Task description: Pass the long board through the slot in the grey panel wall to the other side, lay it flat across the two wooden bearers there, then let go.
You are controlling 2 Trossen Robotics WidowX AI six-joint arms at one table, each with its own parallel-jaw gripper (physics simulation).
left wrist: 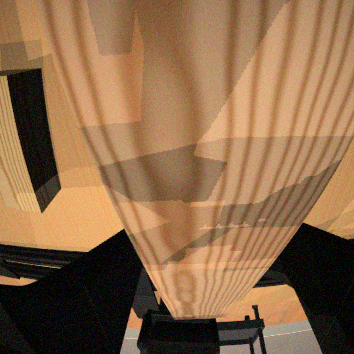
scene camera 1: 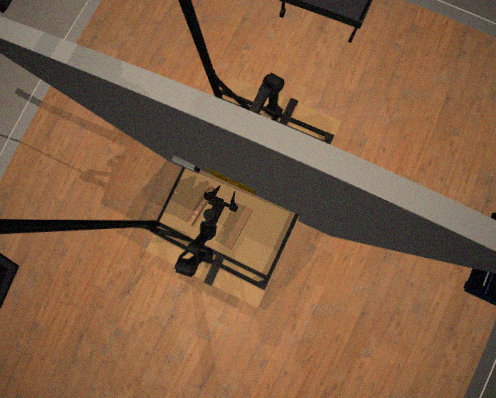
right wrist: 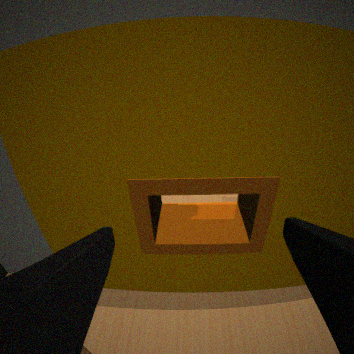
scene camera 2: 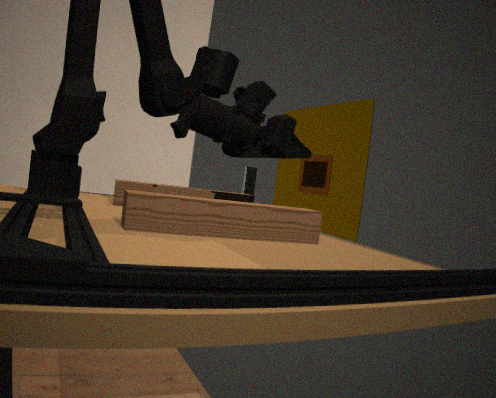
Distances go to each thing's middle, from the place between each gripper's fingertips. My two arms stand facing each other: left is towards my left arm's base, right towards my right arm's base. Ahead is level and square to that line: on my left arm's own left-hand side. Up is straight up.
The slot [scene camera 2: 315, 172] is 1 cm behind my left hand, 24 cm to the right of it and 2 cm below it.
Right now the slot is 70 mm to the left of my right hand and 30 mm below it.
